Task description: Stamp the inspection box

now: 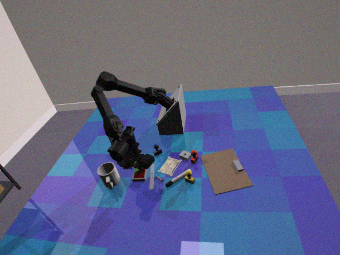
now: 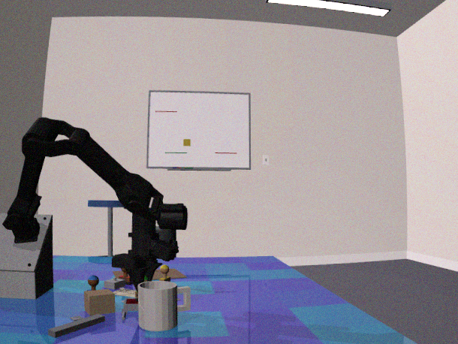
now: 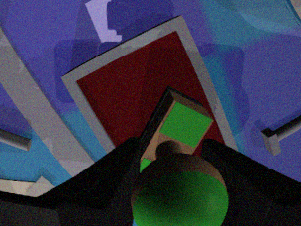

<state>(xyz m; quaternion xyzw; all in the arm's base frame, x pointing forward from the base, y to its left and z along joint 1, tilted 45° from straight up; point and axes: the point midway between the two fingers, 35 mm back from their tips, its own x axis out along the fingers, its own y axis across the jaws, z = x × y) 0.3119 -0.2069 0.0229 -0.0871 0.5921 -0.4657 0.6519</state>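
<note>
The green-knobbed stamp is right at my gripper tip. Also, from my gripper tip: cardboard box: 100 mm behind, 20 mm to the right, 10 mm below; grey ruler: 60 mm to the left, 40 mm below, 20 mm ahead; red ink pad: 30 mm below.
</note>
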